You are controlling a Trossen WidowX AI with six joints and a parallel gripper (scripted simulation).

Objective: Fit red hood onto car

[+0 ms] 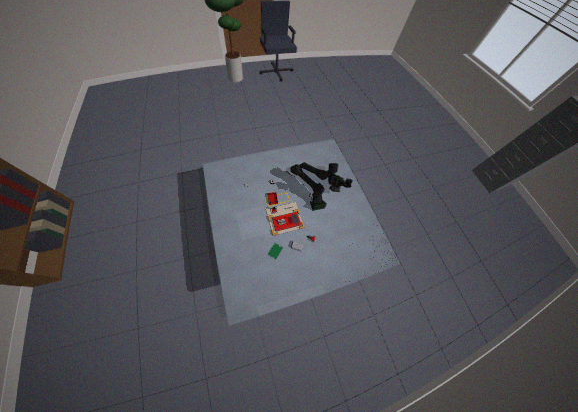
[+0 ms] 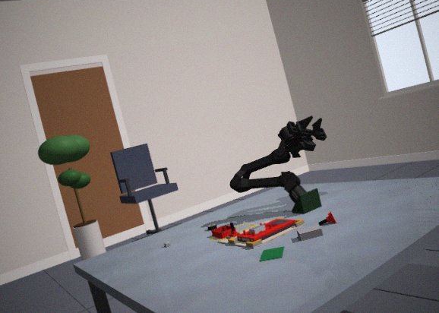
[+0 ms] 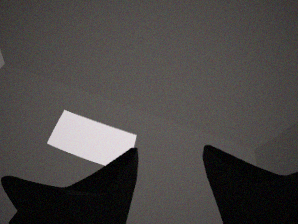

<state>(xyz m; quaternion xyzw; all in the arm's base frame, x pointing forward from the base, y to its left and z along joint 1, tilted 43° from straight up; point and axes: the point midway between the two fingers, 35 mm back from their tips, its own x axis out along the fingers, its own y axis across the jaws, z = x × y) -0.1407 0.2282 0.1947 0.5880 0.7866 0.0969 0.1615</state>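
My gripper tip is 480 mm short of the red hood, 160 mm to the left of it and 360 mm above it. From my gripper tip the other things lie so: grey nut (680 mm ahead, 310 mm to the right, 360 mm below); then green flat card (520 mm ahead, 260 mm to the left, 370 mm below); then jig (410 mm ahead, 30 mm to the left, 360 mm below).
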